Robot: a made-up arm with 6 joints.
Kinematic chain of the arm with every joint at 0, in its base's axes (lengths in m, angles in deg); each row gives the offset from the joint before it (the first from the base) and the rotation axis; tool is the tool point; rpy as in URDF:
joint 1: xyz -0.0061 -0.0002 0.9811 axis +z
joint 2: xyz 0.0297 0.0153 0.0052 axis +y
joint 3: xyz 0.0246 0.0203 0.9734 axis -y
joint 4: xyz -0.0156 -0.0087 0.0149 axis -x
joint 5: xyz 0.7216 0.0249 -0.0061 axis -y
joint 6: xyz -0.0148 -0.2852 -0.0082 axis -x
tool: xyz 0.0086 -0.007 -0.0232 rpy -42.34 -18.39 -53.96
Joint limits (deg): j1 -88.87..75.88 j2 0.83..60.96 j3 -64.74..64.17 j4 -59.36..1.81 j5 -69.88..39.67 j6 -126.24..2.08
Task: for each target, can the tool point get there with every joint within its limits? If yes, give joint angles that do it. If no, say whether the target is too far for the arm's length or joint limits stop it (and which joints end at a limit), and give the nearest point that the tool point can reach.
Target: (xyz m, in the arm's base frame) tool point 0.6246 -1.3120 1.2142
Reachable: yes | joints -58.42 53.94 38.93 -40.71 -61.61 -58.45
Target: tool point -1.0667 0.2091 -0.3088
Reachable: no: joint limits stop it (at a limit: joint 1, joint 2, joint 4, joint 5, joint 6) | nearest point -0.2383 -0.5075 0.8307 | short by 1.581 m
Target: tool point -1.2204 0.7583 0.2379
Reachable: no: joint limits stop it (at a limit: joint 1, joint 2, joint 4) | nearest point 0.2156 0.5912 0.7359 | short by 1.529 m
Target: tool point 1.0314 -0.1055 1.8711
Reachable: yes | joints 1.83 15.74 24.54 -42.90 11.94 -116.03
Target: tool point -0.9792 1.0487 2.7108
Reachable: no: too far | nearest point 0.2252 0.6348 2.4634 | short by 1.297 m
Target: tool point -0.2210 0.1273 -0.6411
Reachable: no: joint limits stop it (at a limit: joint 1, joint 2, joint 4, joint 5) | nearest point 0.2194 0.5764 0.7328 | short by 1.511 m
